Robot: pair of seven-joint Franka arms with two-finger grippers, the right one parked.
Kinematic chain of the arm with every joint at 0, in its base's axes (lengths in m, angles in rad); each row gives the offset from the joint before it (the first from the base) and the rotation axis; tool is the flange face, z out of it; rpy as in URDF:
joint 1: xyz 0 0 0.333 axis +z
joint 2: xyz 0 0 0 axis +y
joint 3: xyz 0 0 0.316 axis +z
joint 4: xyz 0.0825 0 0 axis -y
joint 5: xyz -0.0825 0 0.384 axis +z
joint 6: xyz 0 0 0 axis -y
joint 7: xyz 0.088 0 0 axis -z
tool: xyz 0 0 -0.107 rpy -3.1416 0 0
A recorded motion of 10 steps. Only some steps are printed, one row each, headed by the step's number.
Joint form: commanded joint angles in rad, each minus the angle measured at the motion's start. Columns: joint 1, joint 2, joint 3, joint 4, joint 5, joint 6, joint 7.
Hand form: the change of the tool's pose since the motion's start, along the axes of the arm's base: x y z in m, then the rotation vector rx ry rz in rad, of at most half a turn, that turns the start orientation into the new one. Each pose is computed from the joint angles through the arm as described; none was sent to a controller.
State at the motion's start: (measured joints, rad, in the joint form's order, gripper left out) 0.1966 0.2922 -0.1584 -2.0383 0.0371 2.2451 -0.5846
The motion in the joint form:
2: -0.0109 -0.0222 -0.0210 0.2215 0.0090 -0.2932 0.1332
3: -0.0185 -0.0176 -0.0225 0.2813 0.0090 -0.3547 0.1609
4: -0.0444 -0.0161 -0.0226 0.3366 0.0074 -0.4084 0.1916
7: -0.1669 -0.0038 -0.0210 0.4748 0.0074 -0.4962 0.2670
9: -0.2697 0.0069 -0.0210 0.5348 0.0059 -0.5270 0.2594
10: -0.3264 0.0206 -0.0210 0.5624 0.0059 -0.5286 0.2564
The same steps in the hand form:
2: 0.0276 -0.0123 0.0873 -0.0032 0.0472 -0.1623
3: 0.0341 -0.0163 0.1070 -0.0065 0.0531 -0.1965
4: 0.0392 -0.0313 0.1273 -0.0100 0.0526 -0.2501
7: 0.0485 -0.1049 0.1771 -0.0126 0.0145 -0.4401
9: 0.0430 -0.1692 0.1962 -0.0138 -0.0037 -0.5322
10: 0.0392 -0.2050 0.2003 -0.0161 -0.0159 -0.5845

